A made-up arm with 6 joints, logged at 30 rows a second.
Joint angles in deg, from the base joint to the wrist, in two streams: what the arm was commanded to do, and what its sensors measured. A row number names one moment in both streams.
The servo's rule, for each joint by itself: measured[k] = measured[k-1] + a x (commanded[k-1-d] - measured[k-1]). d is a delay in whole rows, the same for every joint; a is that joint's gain. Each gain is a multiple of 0.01, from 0.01 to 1. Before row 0 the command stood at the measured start. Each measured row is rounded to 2 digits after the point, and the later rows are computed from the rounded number. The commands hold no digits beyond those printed.
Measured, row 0: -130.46 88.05 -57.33 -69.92 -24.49 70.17
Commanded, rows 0 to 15: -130.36 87.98 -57.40 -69.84 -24.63 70.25; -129.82 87.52 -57.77 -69.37 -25.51 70.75; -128.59 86.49 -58.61 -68.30 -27.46 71.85; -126.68 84.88 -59.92 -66.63 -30.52 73.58; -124.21 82.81 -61.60 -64.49 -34.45 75.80; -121.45 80.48 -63.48 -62.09 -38.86 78.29; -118.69 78.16 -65.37 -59.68 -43.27 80.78; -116.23 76.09 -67.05 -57.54 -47.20 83.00; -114.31 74.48 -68.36 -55.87 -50.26 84.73; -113.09 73.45 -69.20 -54.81 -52.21 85.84; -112.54 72.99 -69.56 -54.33 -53.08 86.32; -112.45 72.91 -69.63 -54.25 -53.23 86.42; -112.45 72.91 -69.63 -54.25 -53.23 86.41; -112.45 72.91 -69.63 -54.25 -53.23 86.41; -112.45 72.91 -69.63 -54.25 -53.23 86.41; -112.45 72.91 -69.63 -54.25 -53.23 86.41
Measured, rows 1 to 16: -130.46 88.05 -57.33 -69.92 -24.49 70.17; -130.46 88.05 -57.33 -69.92 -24.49 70.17; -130.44 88.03 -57.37 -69.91 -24.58 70.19; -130.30 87.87 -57.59 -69.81 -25.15 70.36; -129.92 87.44 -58.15 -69.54 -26.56 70.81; -129.21 86.65 -59.12 -69.02 -28.98 71.64; -128.11 85.46 -60.48 -68.20 -32.32 72.89; -126.64 83.92 -62.13 -67.10 -36.31 74.51; -124.89 82.13 -63.91 -65.76 -40.56 76.39; -122.98 80.26 -65.64 -64.28 -44.61 78.37; -121.07 78.47 -67.14 -62.77 -48.06 80.28; -119.31 76.91 -68.27 -61.34 -50.59 81.95; -117.82 75.69 -68.98 -60.08 -52.11 83.26; -116.64 74.83 -69.34 -59.03 -52.79 84.21; -115.72 74.23 -69.50 -58.17 -53.06 84.87; -115.00 73.82 -69.57 -57.46 -53.16 85.33
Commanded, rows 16 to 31: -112.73 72.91 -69.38 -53.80 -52.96 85.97; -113.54 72.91 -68.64 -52.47 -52.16 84.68; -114.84 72.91 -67.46 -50.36 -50.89 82.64; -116.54 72.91 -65.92 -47.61 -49.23 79.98; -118.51 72.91 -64.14 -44.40 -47.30 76.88; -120.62 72.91 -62.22 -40.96 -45.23 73.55; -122.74 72.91 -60.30 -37.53 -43.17 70.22; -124.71 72.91 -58.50 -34.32 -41.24 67.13; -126.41 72.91 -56.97 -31.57 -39.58 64.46; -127.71 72.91 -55.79 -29.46 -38.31 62.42; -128.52 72.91 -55.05 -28.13 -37.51 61.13; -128.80 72.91 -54.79 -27.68 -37.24 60.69; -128.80 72.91 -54.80 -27.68 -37.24 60.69; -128.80 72.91 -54.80 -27.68 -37.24 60.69; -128.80 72.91 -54.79 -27.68 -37.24 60.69; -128.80 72.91 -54.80 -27.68 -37.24 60.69
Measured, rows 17 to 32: -114.44 73.54 -69.60 -56.88 -53.20 85.65; -114.00 73.34 -69.62 -56.41 -53.22 85.88; -113.72 73.21 -69.49 -55.94 -53.06 85.91; -113.68 73.12 -69.02 -55.32 -52.51 85.54; -113.94 73.05 -68.16 -54.43 -51.52 84.67; -114.51 73.01 -66.93 -53.20 -50.12 83.26; -115.39 72.98 -65.40 -51.62 -48.40 81.35; -116.54 72.96 -63.65 -49.70 -46.47 79.01; -117.90 72.94 -61.81 -47.51 -44.46 76.37; -119.40 72.93 -59.99 -45.14 -42.50 73.60; -120.94 72.92 -58.33 -42.70 -40.72 70.86; -122.43 72.92 -56.93 -40.32 -39.25 68.33; -123.77 72.92 -55.90 -38.13 -38.19 66.17; -124.88 72.92 -55.29 -36.25 -37.61 64.53; -125.74 72.92 -55.02 -34.71 -37.38 63.38; -126.41 72.92 -54.90 -33.44 -37.29 62.57
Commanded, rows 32 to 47: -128.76 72.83 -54.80 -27.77 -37.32 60.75; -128.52 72.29 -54.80 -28.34 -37.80 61.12; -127.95 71.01 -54.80 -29.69 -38.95 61.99; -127.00 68.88 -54.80 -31.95 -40.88 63.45; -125.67 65.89 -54.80 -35.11 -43.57 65.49; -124.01 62.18 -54.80 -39.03 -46.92 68.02; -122.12 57.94 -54.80 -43.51 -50.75 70.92; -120.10 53.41 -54.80 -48.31 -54.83 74.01; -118.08 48.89 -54.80 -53.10 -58.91 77.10; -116.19 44.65 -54.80 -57.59 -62.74 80.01; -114.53 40.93 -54.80 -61.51 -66.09 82.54; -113.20 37.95 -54.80 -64.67 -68.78 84.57; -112.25 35.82 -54.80 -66.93 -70.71 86.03; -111.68 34.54 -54.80 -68.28 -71.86 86.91; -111.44 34.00 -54.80 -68.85 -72.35 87.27; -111.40 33.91 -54.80 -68.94 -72.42 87.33
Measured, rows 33 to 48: -126.94 72.92 -54.84 -32.40 -37.26 62.01; -127.35 72.92 -54.82 -31.55 -37.25 61.61; -127.66 72.89 -54.81 -30.87 -37.29 61.35; -127.85 72.70 -54.80 -30.41 -37.60 61.28; -127.87 72.18 -54.80 -30.28 -38.42 61.49; -127.68 71.16 -54.80 -30.58 -39.92 62.08; -127.24 69.53 -54.80 -31.40 -42.15 63.10; -126.53 67.25 -54.80 -32.77 -45.06 64.58; -125.56 64.36 -54.80 -34.70 -48.53 66.48; -124.36 60.97 -54.80 -37.15 -52.37 68.74; -122.98 57.23 -54.80 -40.02 -56.36 71.25; -121.49 53.33 -54.80 -43.18 -60.25 73.88; -119.96 49.49 -54.80 -46.48 -63.81 76.48; -118.47 45.91 -54.80 -49.75 -66.84 78.91; -117.10 42.78 -54.80 -52.84 -69.20 81.05; -115.91 40.23 -54.80 -55.62 -70.82 82.81
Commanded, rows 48 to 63: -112.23 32.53 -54.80 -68.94 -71.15 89.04; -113.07 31.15 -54.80 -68.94 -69.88 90.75; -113.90 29.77 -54.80 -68.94 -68.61 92.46; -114.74 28.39 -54.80 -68.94 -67.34 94.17; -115.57 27.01 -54.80 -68.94 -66.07 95.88; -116.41 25.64 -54.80 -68.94 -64.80 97.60; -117.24 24.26 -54.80 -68.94 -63.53 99.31; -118.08 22.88 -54.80 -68.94 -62.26 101.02; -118.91 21.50 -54.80 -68.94 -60.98 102.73; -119.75 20.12 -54.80 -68.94 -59.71 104.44; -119.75 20.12 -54.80 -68.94 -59.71 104.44; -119.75 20.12 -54.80 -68.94 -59.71 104.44; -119.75 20.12 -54.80 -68.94 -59.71 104.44; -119.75 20.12 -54.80 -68.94 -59.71 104.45; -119.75 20.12 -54.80 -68.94 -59.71 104.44; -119.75 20.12 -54.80 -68.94 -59.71 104.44
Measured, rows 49 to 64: -114.93 38.30 -54.80 -58.00 -71.75 84.15; -114.15 36.94 -54.80 -59.97 -72.16 85.10; -113.73 35.57 -54.80 -61.58 -71.54 86.28; -113.58 34.20 -54.80 -62.90 -70.53 87.62; -113.65 32.83 -54.80 -63.99 -69.36 89.07; -113.89 31.45 -54.80 -64.88 -68.13 90.60; -114.26 30.07 -54.80 -65.61 -66.87 92.18; -114.73 28.70 -54.80 -66.21 -65.61 93.81; -115.28 27.32 -54.80 -66.70 -64.34 95.46; -115.90 25.94 -54.80 -67.10 -63.07 97.13; -116.56 24.56 -54.80 -67.43 -61.80 98.81; -117.26 23.18 -54.80 -67.70 -60.53 100.50; -117.81 22.23 -54.80 -67.92 -60.03 101.68; -118.24 21.58 -54.80 -68.10 -59.83 102.51; -118.57 21.13 -54.80 -68.25 -59.76 103.09; -118.83 20.82 -54.80 -68.37 -59.73 103.50
